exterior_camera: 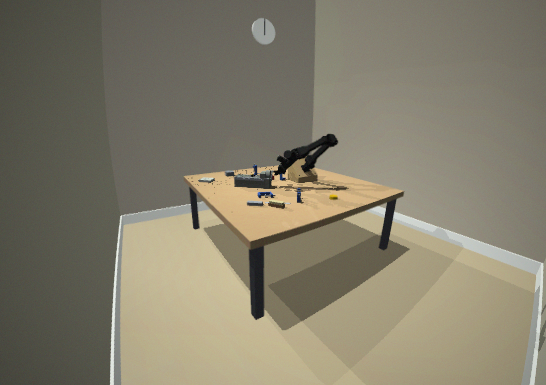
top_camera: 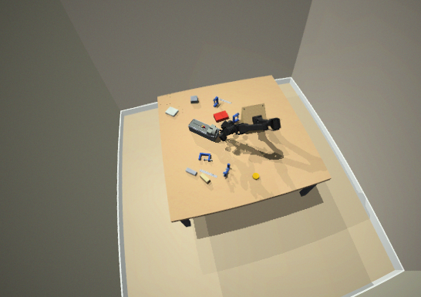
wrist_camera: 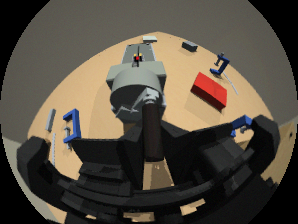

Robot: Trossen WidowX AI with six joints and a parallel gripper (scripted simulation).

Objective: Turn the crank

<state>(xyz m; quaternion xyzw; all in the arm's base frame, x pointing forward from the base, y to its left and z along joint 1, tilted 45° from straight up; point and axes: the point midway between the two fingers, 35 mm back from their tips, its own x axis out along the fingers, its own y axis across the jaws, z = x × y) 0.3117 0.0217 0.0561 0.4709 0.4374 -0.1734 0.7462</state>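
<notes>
My gripper tip is now 30 mm below the dark crank handle, 10 mm to the right of it and 10 mm past it. From my gripper tip the other things lie so: red pointer 120 mm ahead, 90 mm to the right, 10 mm below; then tan block 340 mm to the left, 210 mm ahead, 70 mm below; then yellow disc 420 mm to the left, 170 mm behind, 80 mm below.
</notes>
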